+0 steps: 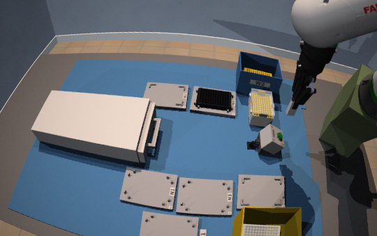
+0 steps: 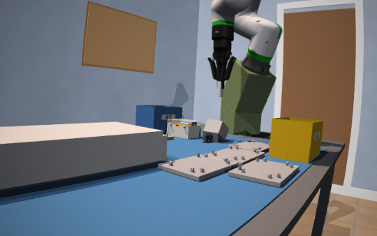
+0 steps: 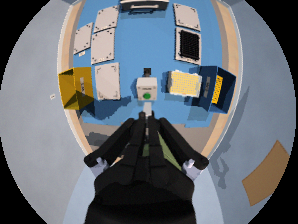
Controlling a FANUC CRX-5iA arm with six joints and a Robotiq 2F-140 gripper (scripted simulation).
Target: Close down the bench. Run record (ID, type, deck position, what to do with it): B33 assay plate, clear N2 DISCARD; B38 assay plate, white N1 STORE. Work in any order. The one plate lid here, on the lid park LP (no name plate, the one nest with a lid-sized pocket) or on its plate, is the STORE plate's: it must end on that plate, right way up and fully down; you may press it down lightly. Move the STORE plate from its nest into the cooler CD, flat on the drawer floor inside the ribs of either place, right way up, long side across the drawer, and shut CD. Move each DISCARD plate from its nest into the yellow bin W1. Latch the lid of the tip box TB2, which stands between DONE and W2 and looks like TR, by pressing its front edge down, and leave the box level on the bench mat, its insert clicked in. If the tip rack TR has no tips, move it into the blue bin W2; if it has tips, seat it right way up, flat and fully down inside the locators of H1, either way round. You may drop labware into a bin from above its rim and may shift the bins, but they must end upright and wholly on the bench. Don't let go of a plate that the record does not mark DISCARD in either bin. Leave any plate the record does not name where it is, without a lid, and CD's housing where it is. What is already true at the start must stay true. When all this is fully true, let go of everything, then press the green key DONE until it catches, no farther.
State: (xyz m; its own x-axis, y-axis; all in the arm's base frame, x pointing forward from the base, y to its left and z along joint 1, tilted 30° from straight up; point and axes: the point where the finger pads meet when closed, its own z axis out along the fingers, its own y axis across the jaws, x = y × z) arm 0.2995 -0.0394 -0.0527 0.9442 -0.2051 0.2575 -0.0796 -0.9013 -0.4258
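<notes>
My gripper is now 10 mm to the right of the green key DONE and 140 mm above it. The rest, counted from my hand: black plate (210 mm ahead, 200 mm to the right, 190 mm below); tip box TB2 (30 mm ahead, 140 mm to the right, 170 mm below); tip rack TR (10 mm ahead, 290 mm to the right, 160 mm below).
</notes>
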